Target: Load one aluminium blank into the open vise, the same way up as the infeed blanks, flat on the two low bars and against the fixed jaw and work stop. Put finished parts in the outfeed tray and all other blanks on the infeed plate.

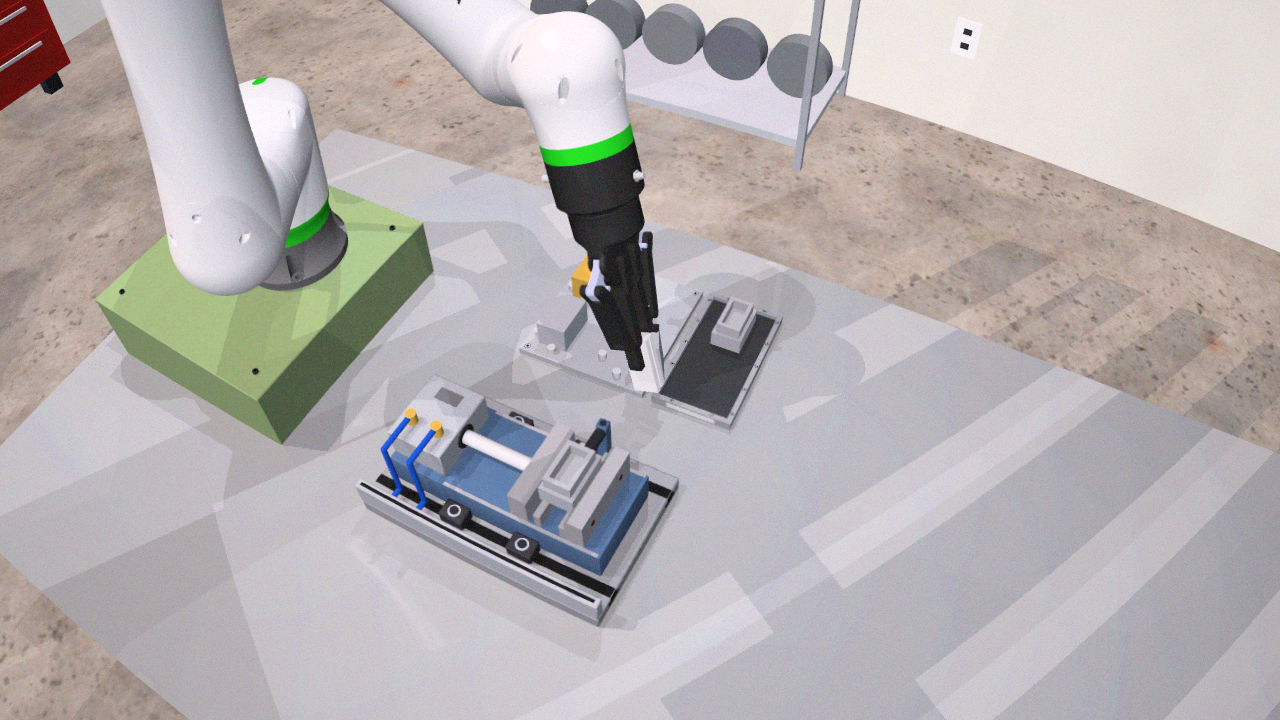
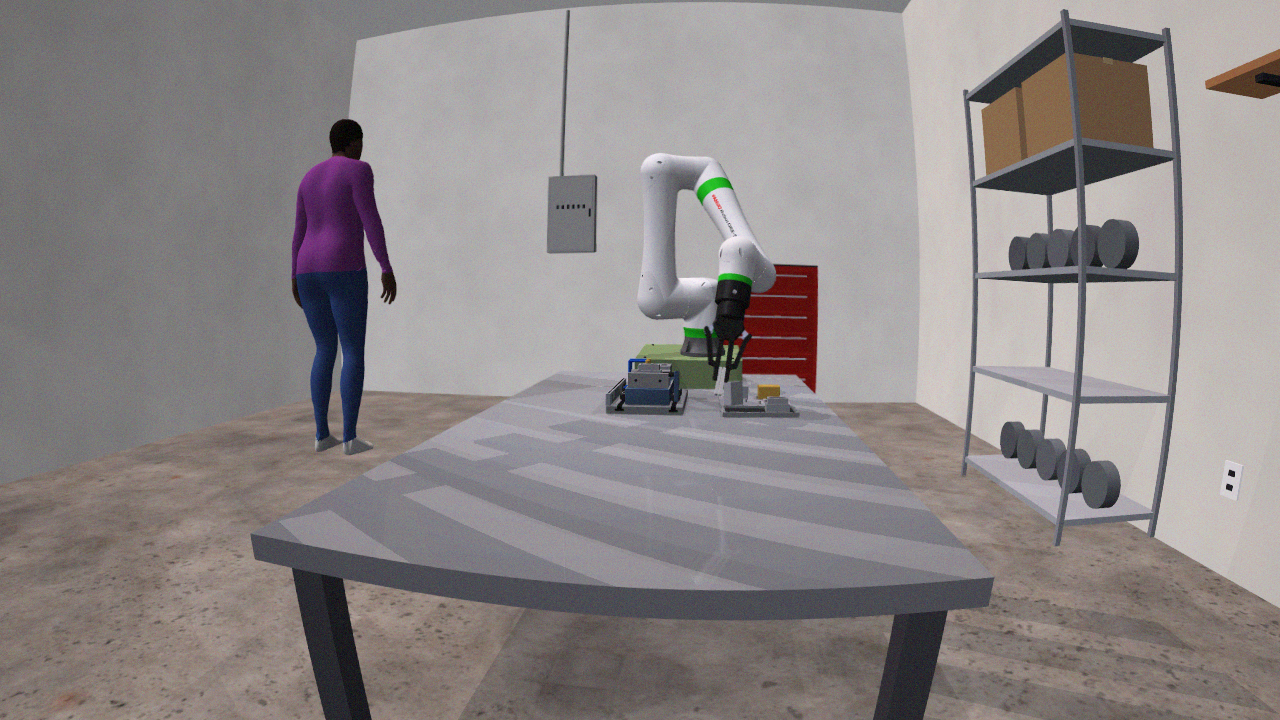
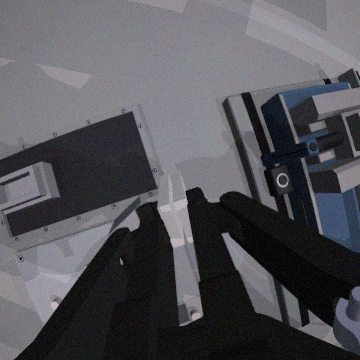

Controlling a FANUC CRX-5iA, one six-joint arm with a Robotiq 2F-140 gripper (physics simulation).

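Pixels of known places: gripper, between the fingertips: (image 1: 649,386) (image 2: 718,394) (image 3: 174,187); arm's base, origin of its link: (image 1: 295,250) (image 2: 702,353).
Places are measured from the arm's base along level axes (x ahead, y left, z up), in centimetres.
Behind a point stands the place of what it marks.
My gripper (image 1: 645,369) {x 50.3, y 1.2, z -5.9 cm} (image 2: 725,365) (image 3: 174,187) {x 50.3, y 1.2, z -5.9 cm} is shut with nothing between its fingers. It hangs low over the near edge of the silver infeed plate (image 1: 542,347) {x 34.7, y 4.2, z -9.0 cm} (image 3: 39,282) {x 45.6, y 19.3, z -9.0 cm}, right beside the outfeed tray (image 1: 712,380) {x 56.0, y 7.5, z -9.2 cm} (image 3: 89,161) {x 56.1, y 8.6, z -9.2 cm}. A grey blank (image 1: 562,326) {x 37.1, y 5.5, z -5.5 cm} stands on the infeed plate, left of the fingers and apart from them. A yellow block (image 1: 582,277) {x 35.7, y 14.2, z -5.5 cm} (image 2: 767,390) {x 38.3, y 16.0, z -6.5 cm} shows behind the gripper. A grey pocketed part (image 1: 733,323) {x 55.8, y 15.5, z -7.1 cm} (image 3: 25,186) {x 55.8, y 15.4, z -7.1 cm} lies in the tray. The blue vise (image 1: 500,479) {x 41.3, y -17.7, z -3.8 cm} (image 3: 332,214) {x 41.8, y -12.5, z -3.8 cm} holds another pocketed part (image 1: 573,470) {x 49.2, y -15.9, z 0.2 cm} between its jaws.
The arm's green base (image 1: 267,340) {x 6.7, y -14.2, z -0.5 cm} stands at the left of the table. A shelf rack (image 1: 810,89) (image 2: 1069,357) with grey discs stands off the table. A red tool cabinet (image 2: 792,313) is behind. A person (image 2: 335,269) stands away at the left.
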